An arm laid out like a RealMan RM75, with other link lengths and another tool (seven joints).
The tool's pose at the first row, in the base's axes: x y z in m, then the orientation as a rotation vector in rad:
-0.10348, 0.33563, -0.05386, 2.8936, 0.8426, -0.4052
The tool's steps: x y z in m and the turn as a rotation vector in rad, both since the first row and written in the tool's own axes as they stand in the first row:
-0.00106, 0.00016, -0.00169, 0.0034, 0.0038, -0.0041
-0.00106, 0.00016, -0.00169, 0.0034, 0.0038, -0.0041
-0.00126, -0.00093, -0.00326, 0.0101, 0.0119, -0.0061
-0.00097, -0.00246, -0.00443, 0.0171, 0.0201, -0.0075
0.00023, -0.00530, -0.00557, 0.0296, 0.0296, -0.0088
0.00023, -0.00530, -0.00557, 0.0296, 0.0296, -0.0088
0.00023, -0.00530, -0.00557, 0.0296, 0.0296, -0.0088
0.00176, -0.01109, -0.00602, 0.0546, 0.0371, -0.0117
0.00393, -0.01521, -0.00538, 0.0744, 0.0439, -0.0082
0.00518, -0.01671, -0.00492, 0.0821, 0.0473, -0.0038
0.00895, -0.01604, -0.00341, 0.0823, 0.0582, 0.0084
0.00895, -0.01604, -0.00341, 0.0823, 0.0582, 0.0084
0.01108, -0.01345, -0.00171, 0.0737, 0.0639, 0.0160
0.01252, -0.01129, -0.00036, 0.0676, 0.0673, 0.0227
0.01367, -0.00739, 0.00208, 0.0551, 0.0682, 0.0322
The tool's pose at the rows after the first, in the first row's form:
-0.10387, 0.33524, -0.05194, 2.8971, 0.8494, -0.4020
-0.10387, 0.33524, -0.05194, 2.8971, 0.8494, -0.4020
-0.10427, 0.33632, -0.05040, 2.9062, 0.8538, -0.3943
-0.10460, 0.33795, -0.04939, 2.9158, 0.8574, -0.3865
-0.10490, 0.34115, -0.04870, 2.9310, 0.8613, -0.3798
-0.10490, 0.34115, -0.04870, 2.9310, 0.8613, -0.3798
-0.10490, 0.34115, -0.04870, 2.9310, 0.8613, -0.3798
-0.10668, 0.34689, -0.04882, 2.9563, 0.8677, -0.3827
-0.10728, 0.35136, -0.05014, 2.9786, 0.8642, -0.3831
-0.10718, 0.35318, -0.05096, 2.9885, 0.8582, -0.3819
-0.10410, 0.35430, -0.05345, 2.9971, 0.8412, -0.3649
-0.10410, 0.35430, -0.05345, 2.9971, 0.8412, -0.3649
-0.10136, 0.35292, -0.05563, 2.9939, 0.8302, -0.3513
-0.09933, 0.35161, -0.05728, 2.9916, 0.8203, -0.3425
-0.09684, 0.34851, -0.05986, 2.9831, 0.8057, -0.3337

